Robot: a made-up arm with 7 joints. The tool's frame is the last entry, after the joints. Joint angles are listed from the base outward.
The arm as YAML. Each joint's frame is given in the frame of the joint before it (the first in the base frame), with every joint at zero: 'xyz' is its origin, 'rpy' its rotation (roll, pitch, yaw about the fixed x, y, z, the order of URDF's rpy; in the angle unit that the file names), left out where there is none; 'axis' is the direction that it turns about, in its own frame. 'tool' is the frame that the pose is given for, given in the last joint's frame.
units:
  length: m
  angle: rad
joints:
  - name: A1
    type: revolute
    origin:
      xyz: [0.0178, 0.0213, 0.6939]
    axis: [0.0, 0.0, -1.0]
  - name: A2
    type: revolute
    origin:
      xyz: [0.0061, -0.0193, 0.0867]
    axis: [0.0, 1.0, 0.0]
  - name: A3
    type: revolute
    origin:
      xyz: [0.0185, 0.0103, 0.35]
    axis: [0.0, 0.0, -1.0]
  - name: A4
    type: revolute
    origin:
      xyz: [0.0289, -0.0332, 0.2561]
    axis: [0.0, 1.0, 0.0]
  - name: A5
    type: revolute
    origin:
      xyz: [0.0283, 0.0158, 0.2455]
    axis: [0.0, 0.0, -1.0]
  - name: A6
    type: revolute
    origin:
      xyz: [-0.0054, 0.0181, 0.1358]
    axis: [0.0, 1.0, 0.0]
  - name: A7
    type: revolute
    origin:
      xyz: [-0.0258, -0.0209, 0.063]
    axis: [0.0, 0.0, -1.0]
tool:
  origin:
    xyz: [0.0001, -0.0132, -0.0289]
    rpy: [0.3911, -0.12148, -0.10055]
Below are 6 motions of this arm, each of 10 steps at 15 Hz.
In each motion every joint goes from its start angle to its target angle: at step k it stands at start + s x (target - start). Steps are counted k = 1, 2, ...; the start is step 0. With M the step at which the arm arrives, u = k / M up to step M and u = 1 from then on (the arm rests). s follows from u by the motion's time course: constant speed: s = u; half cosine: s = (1 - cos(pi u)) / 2; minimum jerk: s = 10 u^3 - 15 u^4 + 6 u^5.
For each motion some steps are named. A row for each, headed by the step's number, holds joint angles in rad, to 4 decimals.
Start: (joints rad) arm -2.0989 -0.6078 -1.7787 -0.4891 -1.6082 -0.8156 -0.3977
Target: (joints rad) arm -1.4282 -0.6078 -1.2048 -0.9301 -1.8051 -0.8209 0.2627
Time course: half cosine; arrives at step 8
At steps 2, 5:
2: -2.0007 -0.6078 -1.6947 -0.5537 -1.6370 -0.8164 -0.3010
5: -1.6352 -0.6078 -1.3819 -0.7940 -1.7443 -0.8193 0.0589

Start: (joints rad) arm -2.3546 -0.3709 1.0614 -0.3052 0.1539 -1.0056 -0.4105
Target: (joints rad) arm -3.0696 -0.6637 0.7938 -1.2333 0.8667 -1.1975 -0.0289
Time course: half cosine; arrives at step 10
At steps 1, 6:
1: -2.3721 -0.3781 1.0549 -0.3279 0.1713 -1.0103 -0.4012
6: -2.8226 -0.5625 0.8863 -0.9126 0.6204 -1.1312 -0.1607

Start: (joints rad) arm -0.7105 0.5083 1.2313 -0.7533 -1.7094 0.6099 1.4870
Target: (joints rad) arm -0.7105 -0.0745 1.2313 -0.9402 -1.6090 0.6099 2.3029
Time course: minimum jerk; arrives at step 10
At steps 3, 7, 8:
3: -0.7105 0.4133 1.2313 -0.7838 -1.6930 0.6099 1.6201
7: -0.7105 0.0205 1.2313 -0.9097 -1.6254 0.6099 2.1698
8: -0.7105 -0.0407 1.2313 -0.9294 -1.6148 0.6099 2.2556

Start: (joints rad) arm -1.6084 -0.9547 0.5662 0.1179 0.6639 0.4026 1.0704
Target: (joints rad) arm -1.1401 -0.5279 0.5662 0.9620 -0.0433 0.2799 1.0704
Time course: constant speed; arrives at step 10
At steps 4, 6, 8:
4: -1.4211 -0.7840 0.5662 0.4555 0.3810 0.3535 1.0704
6: -1.3274 -0.6986 0.5662 0.6244 0.2396 0.3290 1.0704
8: -1.2338 -0.6133 0.5662 0.7932 0.0981 0.3044 1.0704

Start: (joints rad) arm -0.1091 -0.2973 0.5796 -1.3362 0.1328 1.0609 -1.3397
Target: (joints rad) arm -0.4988 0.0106 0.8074 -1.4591 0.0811 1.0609 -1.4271
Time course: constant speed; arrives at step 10
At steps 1, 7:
1: -0.1481 -0.2665 0.6024 -1.3485 0.1276 1.0609 -1.3484
7: -0.3819 -0.0818 0.7391 -1.4222 0.0966 1.0609 -1.4009

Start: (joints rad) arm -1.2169 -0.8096 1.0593 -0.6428 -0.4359 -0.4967 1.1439
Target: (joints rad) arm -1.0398 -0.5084 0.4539 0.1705 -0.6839 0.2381 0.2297
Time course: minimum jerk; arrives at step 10
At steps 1, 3, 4, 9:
1: -1.2154 -0.8070 1.0541 -0.6358 -0.4380 -0.4904 1.1361
3: -1.1880 -0.7605 0.9606 -0.5102 -0.4763 -0.3769 0.9948
4: -1.1607 -0.7140 0.8671 -0.3846 -0.5146 -0.2634 0.8537
9: -1.0413 -0.5110 0.4591 0.1635 -0.6818 0.2318 0.2375

